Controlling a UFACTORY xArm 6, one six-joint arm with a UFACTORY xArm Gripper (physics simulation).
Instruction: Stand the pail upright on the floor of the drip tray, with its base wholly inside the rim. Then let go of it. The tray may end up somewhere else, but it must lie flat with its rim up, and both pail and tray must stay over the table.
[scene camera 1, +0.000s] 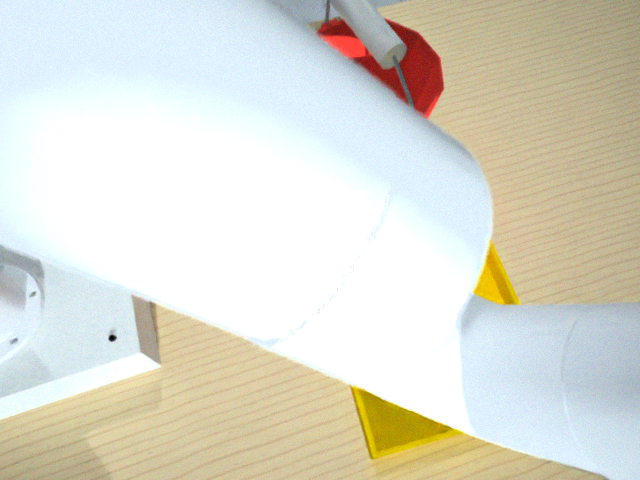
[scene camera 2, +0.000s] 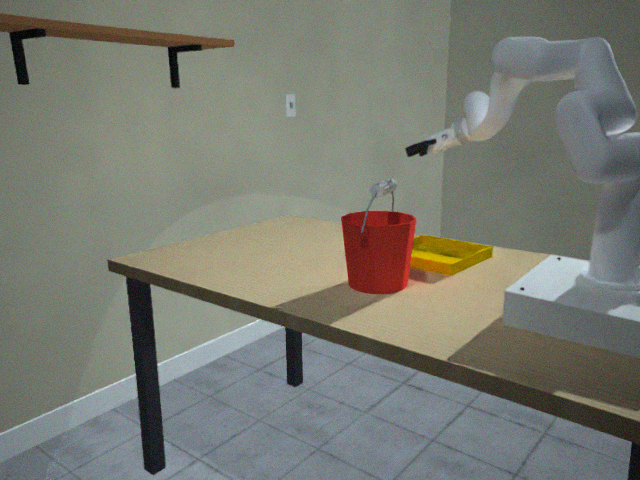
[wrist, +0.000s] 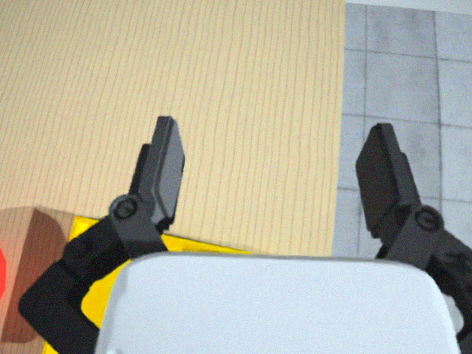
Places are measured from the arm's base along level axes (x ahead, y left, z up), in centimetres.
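Where they show: gripper, between the fingertips: (scene camera 2: 412, 152) (wrist: 272, 139); arm's base, origin of its link: (scene camera 2: 612, 279).
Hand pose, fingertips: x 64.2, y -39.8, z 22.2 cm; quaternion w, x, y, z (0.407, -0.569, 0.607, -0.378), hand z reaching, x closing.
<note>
Each offset is from my fingertips to the centre of the thing. Level surfaces: height alone.
The red pail (scene camera 1: 426, 72) (scene camera 2: 378, 258) (wrist: 1, 272) stands upright on the table beside the yellow drip tray, its handle raised with a pale grip @[dx -12.8, dy +47.6, dz -4.4 cm] (scene camera 1: 373, 32) (scene camera 2: 383, 187). The arm hides much of the pail in scene camera 1. The yellow drip tray @[dx -15.5, dy +16.9, dz -28.5 cm] (scene camera 1: 371, 428) (scene camera 2: 451, 268) (wrist: 77, 227) lies flat, rim up; the arm covers its middle in scene camera 1, and the pail hides its near left part in scene camera 2. My gripper (scene camera 2: 408, 150) (wrist: 272, 139) is open and empty, in the air above the height of the pail's grip, tilted downward. It does not show in scene camera 1.
The wooden table @[dz -30.1 cm] (scene camera 1: 568, 180) (scene camera 2: 232, 263) (wrist: 250, 75) bears both; its edge runs under the right side of the wrist view, with tiled floor (wrist: 400, 85) beyond. The white robot base (scene camera 1: 93, 320) (scene camera 2: 547, 289) stands on the table. A wall shelf (scene camera 2: 124, 36) hangs at the upper left.
</note>
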